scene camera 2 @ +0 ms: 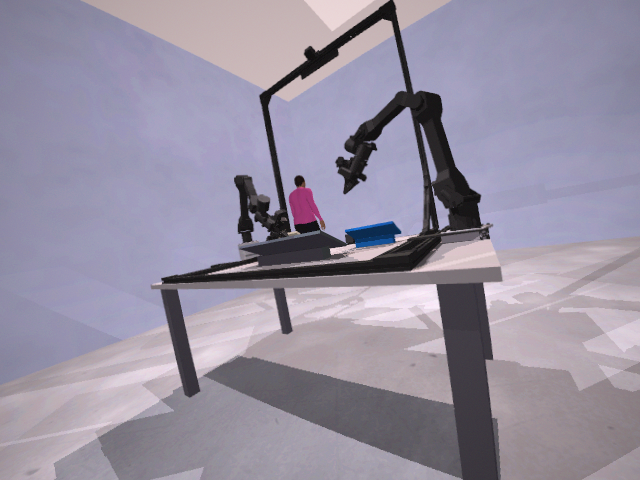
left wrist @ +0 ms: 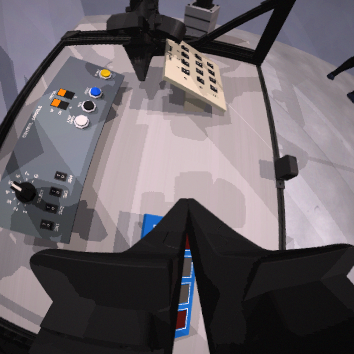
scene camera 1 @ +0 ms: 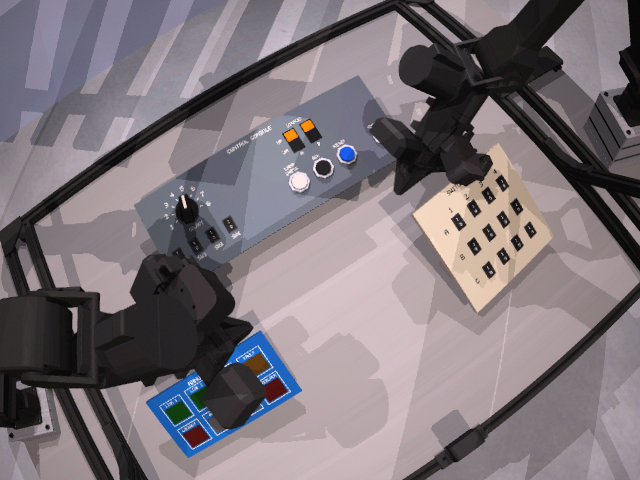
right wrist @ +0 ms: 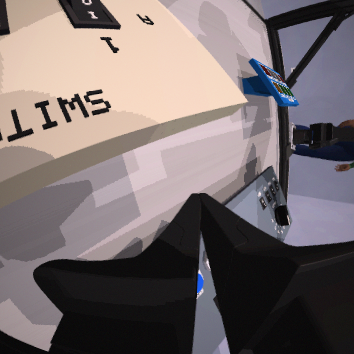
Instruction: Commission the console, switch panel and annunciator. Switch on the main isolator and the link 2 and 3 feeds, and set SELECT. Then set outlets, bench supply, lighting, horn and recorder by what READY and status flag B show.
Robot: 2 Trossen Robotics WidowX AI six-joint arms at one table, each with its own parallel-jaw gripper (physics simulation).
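Pixels of known places: left gripper, between the fingertips: (scene camera 2: 344,194) (left wrist: 185,204) (scene camera 1: 249,327); right gripper, between the fingertips: (left wrist: 141,80) (scene camera 1: 396,193) (right wrist: 197,199); left arm's base, origin of its link: (scene camera 2: 466,228) (scene camera 1: 25,408) (right wrist: 293,136); right arm's base, origin of its link: (scene camera 2: 247,242) (left wrist: 203,4) (scene camera 1: 633,109).
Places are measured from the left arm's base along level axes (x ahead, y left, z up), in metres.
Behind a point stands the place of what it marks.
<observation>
The grey-blue console (scene camera 1: 248,191) {x 0.481, y 0.213, z 0.037 m} (scene camera 2: 294,242) {x 0.443, y 0.247, z 0.044 m} (left wrist: 65,145) {x 0.496, y 0.201, z 0.030 m} has a black SELECT knob (scene camera 1: 186,209) {x 0.387, y 0.203, z 0.064 m} (left wrist: 24,192) {x 0.386, y 0.198, z 0.062 m}, its pointer near 5. The status A indicator (scene camera 1: 293,139) {x 0.569, y 0.266, z 0.051 m} and status B indicator (scene camera 1: 311,130) {x 0.600, y 0.273, z 0.050 m} both show orange upper halves. The cream switch panel (scene camera 1: 480,297) {x 0.741, y -0.053, z 0.015 m} (right wrist: 165,75) {x 0.719, y 0.070, z 0.084 m} carries rows A to C of small black rockers. The blue annunciator (scene camera 1: 281,356) {x 0.452, y -0.041, z 0.034 m} (scene camera 2: 372,233) {x 0.362, y -0.071, z 0.020 m} shows dark green, amber, red and grey tiles; READY's label is unreadable. My left gripper (scene camera 1: 249,327) {x 0.447, y -0.043, z 0.202 m} (scene camera 2: 346,191) {x 0.447, y -0.043, z 0.202 m} (left wrist: 185,204) {x 0.447, y -0.043, z 0.202 m} is shut above the annunciator, partly hiding it. My right gripper (scene camera 1: 400,191) {x 0.677, y 0.119, z 0.062 m} (left wrist: 141,80) {x 0.677, y 0.119, z 0.062 m} (right wrist: 197,199) {x 0.677, y 0.119, z 0.062 m} is shut between console and switch panel.
The console also bears small SW rockers (left wrist: 56,192) {x 0.410, y 0.166, z 0.026 m} and a white button (scene camera 1: 298,181) {x 0.556, y 0.202, z 0.035 m}, a black button (scene camera 1: 323,167) {x 0.597, y 0.212, z 0.035 m}, a blue button (scene camera 1: 346,154) {x 0.637, y 0.221, z 0.035 m} and a yellow button (left wrist: 105,73) {x 0.700, y 0.235, z 0.034 m}. A black frame (left wrist: 280,210) {x 0.552, y -0.273, z -0.032 m} borders the table. A person in pink (scene camera 2: 305,206) stands behind it.
</observation>
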